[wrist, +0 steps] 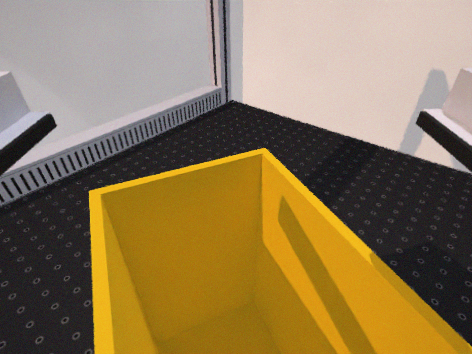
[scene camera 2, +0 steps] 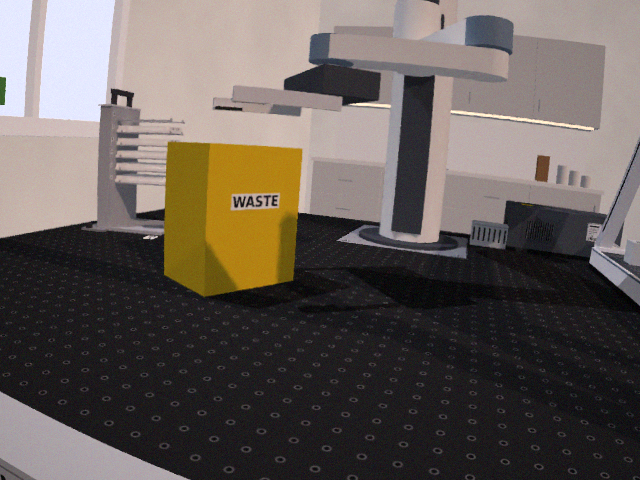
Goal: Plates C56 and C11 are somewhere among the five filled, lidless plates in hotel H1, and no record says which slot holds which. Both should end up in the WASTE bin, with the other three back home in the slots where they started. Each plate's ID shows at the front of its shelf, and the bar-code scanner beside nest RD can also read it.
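Frame: origin at the arm's base, x right, y back, z down, level; metres.
Seen in the pictures: gripper, fingertip midpoint: (wrist: 235, 98) (scene camera 2: 221, 98); arm's base, origin of the base link: (scene camera 2: 408, 244).
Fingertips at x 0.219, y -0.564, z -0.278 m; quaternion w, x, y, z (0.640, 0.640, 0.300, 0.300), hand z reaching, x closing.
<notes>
Pixels of each thing's top centre, then the offset from my fingertips to it. "spot": a spot on its surface instead.
- yellow WASTE bin, middle of its top: (wrist: 235, 259) (scene camera 2: 234, 144) dx -0.019, dy +0.015, dz +0.065 m
- slotted grey rack, surface spot: (scene camera 2: 488, 225) spot: dx -0.416, dy +0.608, dz +0.210 m
- dark box, surface spot: (scene camera 2: 563, 245) spot: dx -0.617, dy +0.599, dz +0.233 m
- vented rail, surface spot: (wrist: 125, 135) spot: dx +0.170, dy -0.440, dz +0.238 m
The yellow WASTE bin (scene camera 2: 253, 242) (wrist: 190, 250) stands upright on the dark perforated deck. The wrist view looks down into its open top, and no plate shows in the visible part of its inside. My gripper (scene camera 2: 222, 98) (wrist: 235, 98) is open, with no plate between its wide-set fingers, and is held level above the bin's height. A grey hotel (scene camera 2: 108, 170) stands behind the bin at the left in the scene view, with pale plates or shelves (scene camera 2: 142, 155) stacked in it. The bin hides part of its lower levels. I cannot read any plate IDs.
The arm's column (scene camera 2: 417, 165) stands right of the bin. A slotted grey rack (scene camera 2: 488, 225) and a dark box (scene camera 2: 563, 245) are behind to the right. A white-framed device (scene camera 2: 615, 268) is at the right edge. A vented rail (wrist: 125, 135) borders the deck in the wrist view.
</notes>
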